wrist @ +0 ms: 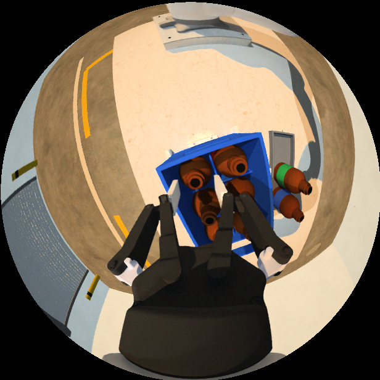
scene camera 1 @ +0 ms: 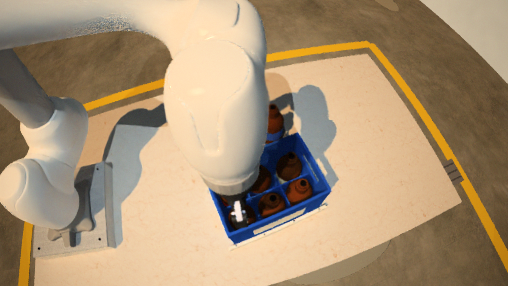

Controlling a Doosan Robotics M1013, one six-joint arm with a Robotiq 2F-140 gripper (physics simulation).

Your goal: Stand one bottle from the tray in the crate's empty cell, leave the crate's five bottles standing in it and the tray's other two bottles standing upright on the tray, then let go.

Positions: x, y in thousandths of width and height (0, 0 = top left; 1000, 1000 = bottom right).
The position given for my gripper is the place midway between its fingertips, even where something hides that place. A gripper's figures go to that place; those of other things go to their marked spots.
Scene:
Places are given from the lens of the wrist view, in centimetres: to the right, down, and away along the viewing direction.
my gripper (wrist: 517, 486): 1, -1, 22
green-banded bottle (wrist: 767, 470): 27, -4, 27

